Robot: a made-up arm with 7 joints.
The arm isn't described. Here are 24 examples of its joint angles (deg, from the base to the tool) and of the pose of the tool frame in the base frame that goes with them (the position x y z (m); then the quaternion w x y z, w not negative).
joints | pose
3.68 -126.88 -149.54 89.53 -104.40 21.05 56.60 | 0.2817 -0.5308 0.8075 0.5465 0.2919 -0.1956 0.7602
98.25 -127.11 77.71 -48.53 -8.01 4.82 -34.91 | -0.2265 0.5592 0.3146 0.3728 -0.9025 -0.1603 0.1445
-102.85 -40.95 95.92 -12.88 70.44 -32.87 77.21 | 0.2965 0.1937 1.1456 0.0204 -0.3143 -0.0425 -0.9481
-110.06 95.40 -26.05 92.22 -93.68 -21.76 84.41 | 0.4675 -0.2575 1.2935 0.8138 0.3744 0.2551 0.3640
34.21 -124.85 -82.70 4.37 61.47 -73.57 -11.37 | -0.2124 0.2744 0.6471 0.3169 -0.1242 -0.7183 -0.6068
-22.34 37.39 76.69 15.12 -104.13 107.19 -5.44 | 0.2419 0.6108 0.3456 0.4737 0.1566 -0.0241 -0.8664
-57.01 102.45 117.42 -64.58 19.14 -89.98 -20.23 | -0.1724 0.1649 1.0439 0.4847 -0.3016 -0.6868 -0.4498
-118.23 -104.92 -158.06 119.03 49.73 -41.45 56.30 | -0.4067 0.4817 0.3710 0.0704 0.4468 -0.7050 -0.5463
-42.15 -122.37 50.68 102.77 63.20 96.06 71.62 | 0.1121 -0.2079 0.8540 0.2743 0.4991 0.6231 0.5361
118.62 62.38 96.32 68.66 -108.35 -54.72 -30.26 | -0.4758 0.4383 0.9967 0.4972 -0.2961 -0.6048 0.5471
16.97 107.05 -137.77 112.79 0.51 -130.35 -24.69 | 0.3455 0.0041 -0.3400 0.7078 -0.1189 0.6163 0.3241
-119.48 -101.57 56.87 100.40 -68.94 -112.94 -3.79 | -0.2007 0.5938 0.0374 0.3746 0.4885 0.6721 0.4114
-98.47 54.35 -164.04 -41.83 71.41 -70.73 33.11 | -0.0821 -0.3487 0.5635 0.4503 0.3596 -0.8000 -0.1673
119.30 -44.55 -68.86 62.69 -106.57 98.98 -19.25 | 0.4963 0.6117 0.3349 0.0884 -0.0301 0.0650 0.9935
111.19 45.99 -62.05 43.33 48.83 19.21 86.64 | -0.0692 -0.0029 0.8416 0.2794 0.4893 0.1889 0.8043
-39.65 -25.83 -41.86 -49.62 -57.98 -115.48 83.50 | -0.0976 -0.2111 0.0175 0.0305 -0.5983 -0.8007 0.0097
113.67 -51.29 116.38 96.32 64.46 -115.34 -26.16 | 0.4517 0.4235 0.0132 0.4548 0.7892 0.3572 -0.2067
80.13 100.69 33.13 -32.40 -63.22 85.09 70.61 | 0.1382 0.3143 0.8052 0.6327 0.2240 0.7226 -0.1657
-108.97 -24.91 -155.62 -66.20 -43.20 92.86 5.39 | 0.2805 -0.1854 1.0614 0.0519 -0.5449 -0.7747 0.3165
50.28 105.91 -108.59 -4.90 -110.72 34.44 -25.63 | -0.0539 -0.5063 0.0258 0.8643 0.4368 -0.2490 0.0140
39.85 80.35 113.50 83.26 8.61 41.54 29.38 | 0.1391 0.4791 -0.0213 0.1780 -0.6314 0.7198 -0.2269
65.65 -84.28 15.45 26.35 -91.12 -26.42 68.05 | 0.4791 -0.3072 0.9088 0.8035 0.3025 0.3706 -0.3543
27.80 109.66 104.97 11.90 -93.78 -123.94 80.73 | 0.1058 0.3088 -0.3141 0.3856 0.5127 -0.6713 -0.3712
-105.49 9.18 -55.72 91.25 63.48 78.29 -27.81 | 0.3985 0.1522 0.3703 0.4818 -0.0392 -0.7310 -0.4816
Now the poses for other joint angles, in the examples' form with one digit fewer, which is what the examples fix.
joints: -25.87 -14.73 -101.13 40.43 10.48 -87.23 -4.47
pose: 0.413 0.370 -0.165 0.475 0.289 0.787 0.267
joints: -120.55 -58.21 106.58 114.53 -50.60 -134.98 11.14
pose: 0.177 0.329 -0.081 0.647 0.733 0.168 -0.121
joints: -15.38 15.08 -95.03 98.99 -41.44 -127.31 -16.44
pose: 0.744 0.700 0.352 0.664 0.463 0.102 0.578
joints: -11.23 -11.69 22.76 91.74 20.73 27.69 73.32
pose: 0.062 0.541 0.684 0.968 0.026 0.106 0.224
